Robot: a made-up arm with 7 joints.
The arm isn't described. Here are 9 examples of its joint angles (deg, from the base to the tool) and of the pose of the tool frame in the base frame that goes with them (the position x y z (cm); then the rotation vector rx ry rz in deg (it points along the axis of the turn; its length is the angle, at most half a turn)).
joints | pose
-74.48 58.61 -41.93 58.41 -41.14 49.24 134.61 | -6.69 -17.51 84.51 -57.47 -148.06 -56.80
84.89 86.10 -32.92 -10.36 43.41 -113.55 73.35 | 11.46 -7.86 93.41 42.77 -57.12 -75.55
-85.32 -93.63 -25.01 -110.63 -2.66 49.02 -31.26 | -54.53 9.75 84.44 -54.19 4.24 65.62
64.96 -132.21 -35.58 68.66 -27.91 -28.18 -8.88 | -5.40 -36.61 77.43 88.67 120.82 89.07
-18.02 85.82 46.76 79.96 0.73 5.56 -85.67 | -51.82 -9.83 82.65 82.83 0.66 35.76
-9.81 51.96 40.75 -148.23 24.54 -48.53 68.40 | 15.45 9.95 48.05 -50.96 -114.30 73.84
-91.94 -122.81 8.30 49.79 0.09 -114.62 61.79 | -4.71 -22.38 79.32 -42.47 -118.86 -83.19
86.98 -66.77 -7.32 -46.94 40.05 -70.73 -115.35 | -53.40 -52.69 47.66 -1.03 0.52 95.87
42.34 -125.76 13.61 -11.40 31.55 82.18 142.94 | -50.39 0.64 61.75 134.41 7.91 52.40
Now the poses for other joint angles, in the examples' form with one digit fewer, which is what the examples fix.
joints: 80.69 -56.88 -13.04 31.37 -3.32 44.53 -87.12
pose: -4.7 5.9 75.3 36.7 -83.3 -83.2
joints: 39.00 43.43 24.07 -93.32 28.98 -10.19 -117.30
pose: -2.8 -64.1 43.2 -101.0 -75.6 -106.2
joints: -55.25 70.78 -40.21 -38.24 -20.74 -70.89 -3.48
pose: -7.3 -17.8 60.3 -162.0 1.9 69.1
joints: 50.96 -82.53 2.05 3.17 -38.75 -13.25 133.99
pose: -57.9 6.8 64.7 56.8 6.6 11.3
